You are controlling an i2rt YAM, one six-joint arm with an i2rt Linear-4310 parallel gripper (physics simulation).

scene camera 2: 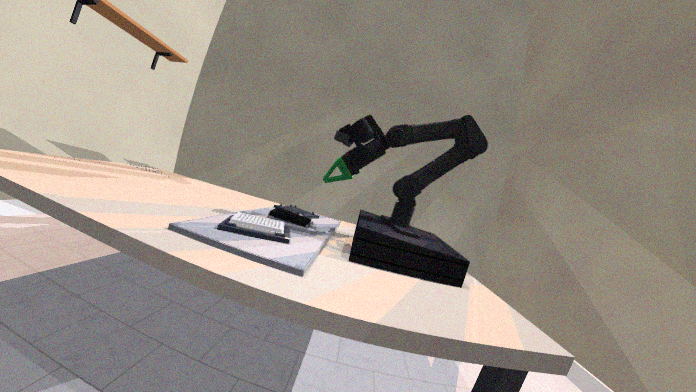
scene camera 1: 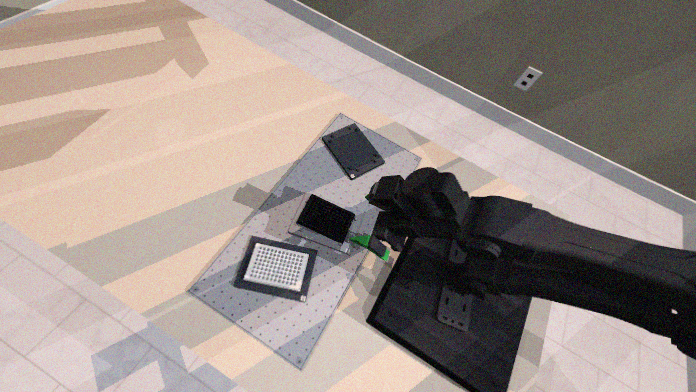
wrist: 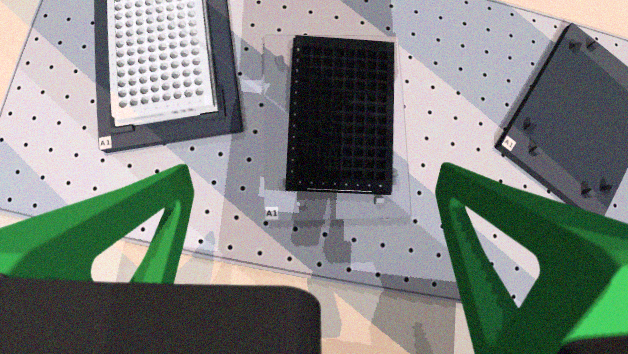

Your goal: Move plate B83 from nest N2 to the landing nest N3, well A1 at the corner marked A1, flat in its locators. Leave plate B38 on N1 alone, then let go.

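A black well plate, taken as B83 (scene camera 1: pixel 326 218) (scene camera 2: pixel 290 216) (wrist: pixel 341 115), lies on the clear middle nest, taken as N2 (scene camera 1: pixel 312 237) (wrist: pixel 350 211). Its exact seating in the locators is hard to tell. A white plate, taken as B38 (scene camera 1: pixel 276 266) (scene camera 2: pixel 257 223) (wrist: pixel 160 60), lies in a dark nest, taken as N1 (scene camera 1: pixel 311 270) (wrist: pixel 231 110). The dark landing nest N3 (scene camera 1: pixel 353 150) (wrist: pixel 575 110) is empty, turned at an angle, with its A1 label at a near corner. My gripper (scene camera 1: pixel 360 218) (scene camera 2: pixel 326 179) (wrist: pixel 314 177) is open and empty, well above the board on the arm's side of the black plate.
The nests stand on a perforated board (scene camera 1: pixel 295 325) (scene camera 2: pixel 240 251) (wrist: pixel 200 220) on the table. The arm's black base (scene camera 1: pixel 410 320) (scene camera 2: pixel 407 250) stands beside the board. A wall shelf (scene camera 2: pixel 135 30) is far off at the upper left in the second scene view.
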